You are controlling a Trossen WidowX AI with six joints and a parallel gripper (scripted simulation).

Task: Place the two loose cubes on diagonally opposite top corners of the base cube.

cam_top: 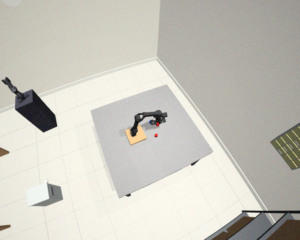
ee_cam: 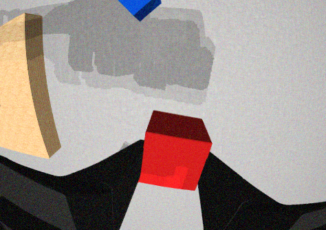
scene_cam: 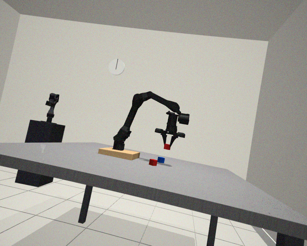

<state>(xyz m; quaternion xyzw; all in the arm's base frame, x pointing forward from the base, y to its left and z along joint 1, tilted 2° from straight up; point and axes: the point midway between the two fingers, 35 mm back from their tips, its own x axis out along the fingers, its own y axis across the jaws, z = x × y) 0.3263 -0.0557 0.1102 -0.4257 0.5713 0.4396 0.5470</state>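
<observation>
The blue cube lies 120 mm to the left of my gripper tip, 100 mm below it and 30 mm behind it.
</observation>
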